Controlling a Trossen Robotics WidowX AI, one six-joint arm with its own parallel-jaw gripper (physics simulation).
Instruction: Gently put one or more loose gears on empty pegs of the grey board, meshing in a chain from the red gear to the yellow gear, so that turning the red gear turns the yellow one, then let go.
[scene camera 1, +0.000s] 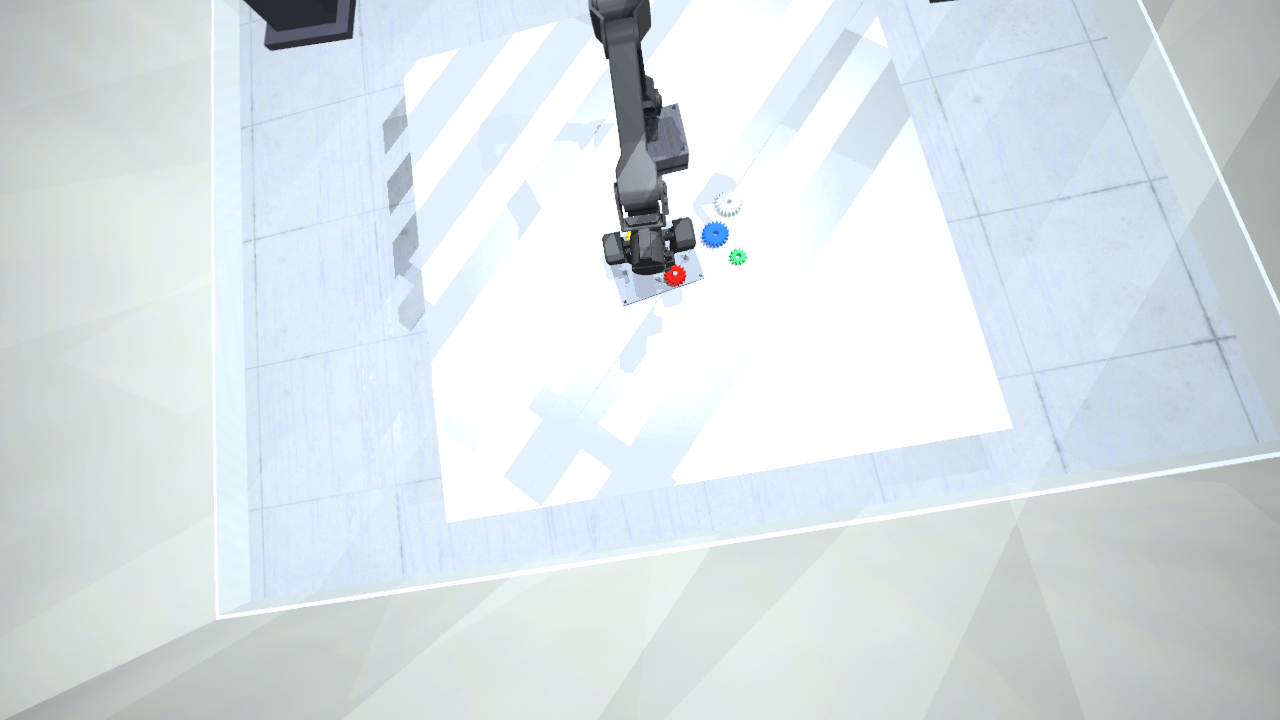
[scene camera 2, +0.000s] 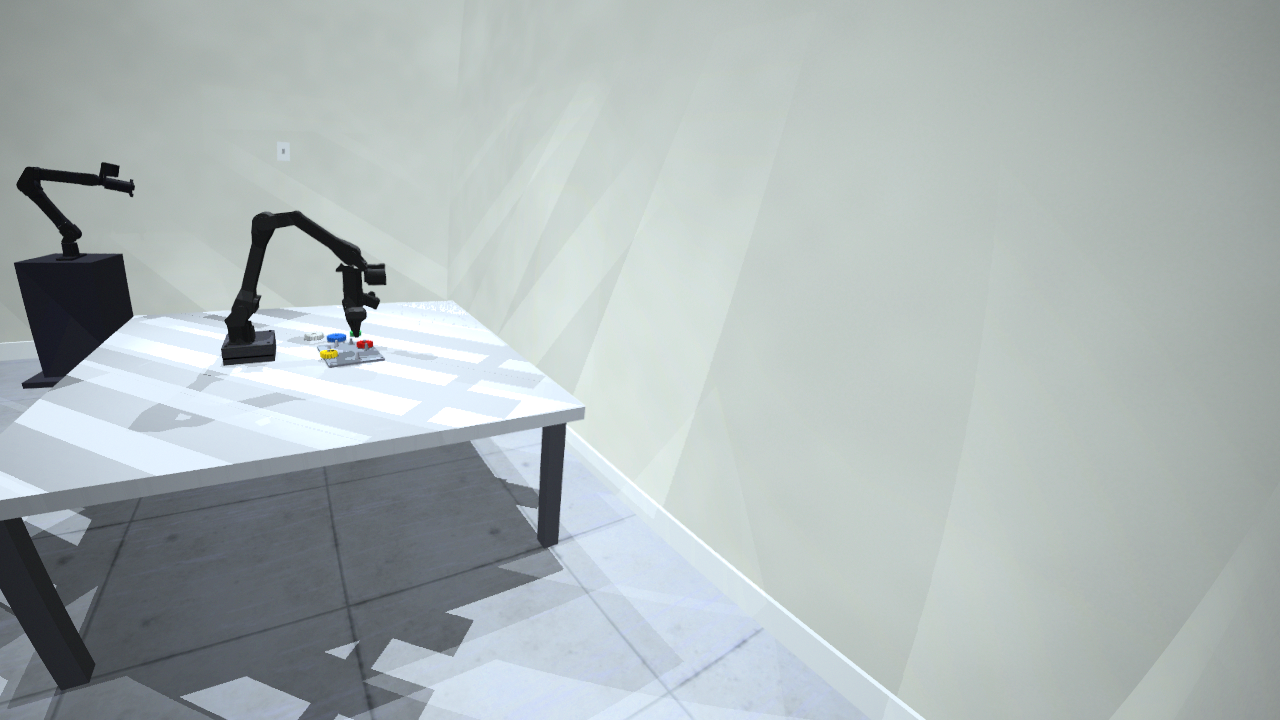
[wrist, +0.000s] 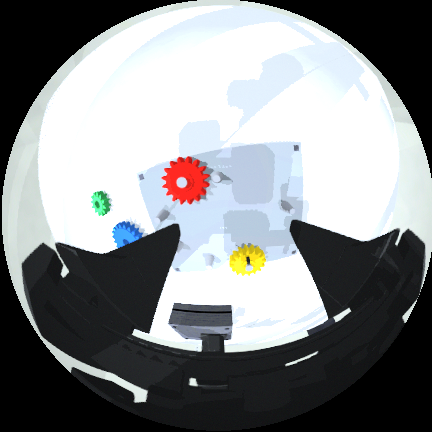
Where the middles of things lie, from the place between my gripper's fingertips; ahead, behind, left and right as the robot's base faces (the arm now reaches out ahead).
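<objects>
The red gear (wrist: 195, 178) is my first reference: my hand is 50 mm above it and 50 mm to the right of it, and 20 mm short of it. The yellow gear (wrist: 248, 255) is 80 mm behind my hand, 40 mm to the right of it and 50 mm below it. As for the grey board (scene camera 1: 632, 287), it is 60 mm below my hand and 20 mm behind it.
</objects>
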